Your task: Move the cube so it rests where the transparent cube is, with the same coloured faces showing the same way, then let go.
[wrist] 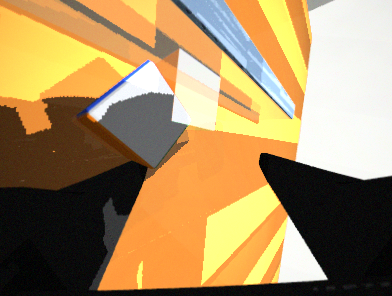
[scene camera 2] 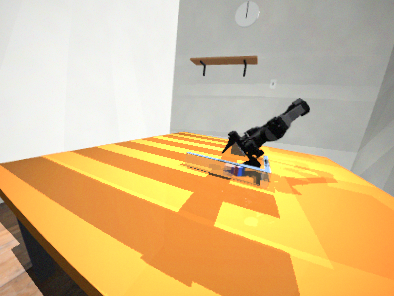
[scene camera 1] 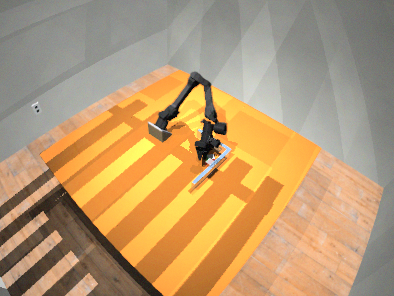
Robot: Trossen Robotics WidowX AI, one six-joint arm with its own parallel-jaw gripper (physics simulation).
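Places are measured from the arm's base along level axes (x ahead, y left, z up), in centimetres.
Where they show: gripper, fingertip midpoint: (wrist: 203, 160) (scene camera 1: 202, 160); arm's base, link origin: (scene camera 1: 159, 127).
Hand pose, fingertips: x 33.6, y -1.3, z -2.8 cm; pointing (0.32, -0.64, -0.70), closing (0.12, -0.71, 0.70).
Note:
Each offset is from my fingertips to the top centre of the thing. "spot": to the spot under its first point. Level surfaces: height alone.
The cube (scene camera 1: 211, 160) (scene camera 2: 240, 171) (wrist: 145, 122) sits on the table inside the corner of a clear-walled barrier. In the wrist view its top is white, partly shaded, with a blue edge at upper left, an orange edge at lower left and a thin green edge at lower right. The transparent cube {dx +4.4, dy +1.6, dz +0.6 cm} (wrist: 197, 95) is a pale see-through block just right of it, overlapping its right corner in that view and turned differently. My gripper (scene camera 1: 204, 157) (scene camera 2: 240, 158) (wrist: 203, 160) is open with nothing between its fingers. The cube lies beyond the left fingertip in the wrist view.
A clear barrier with a light-blue top edge {spot: dx +7.8, dy -10.0, dz +2.3 cm} (scene camera 1: 202, 176) (scene camera 2: 210, 159) (wrist: 250, 65) runs close beside both cubes and turns a corner near the arm. A grey plate (scene camera 1: 159, 132) stands at the arm's base. The orange table {dz -3.4 cm} (scene camera 1: 125, 220) (scene camera 2: 150, 225) carries striped shadows.

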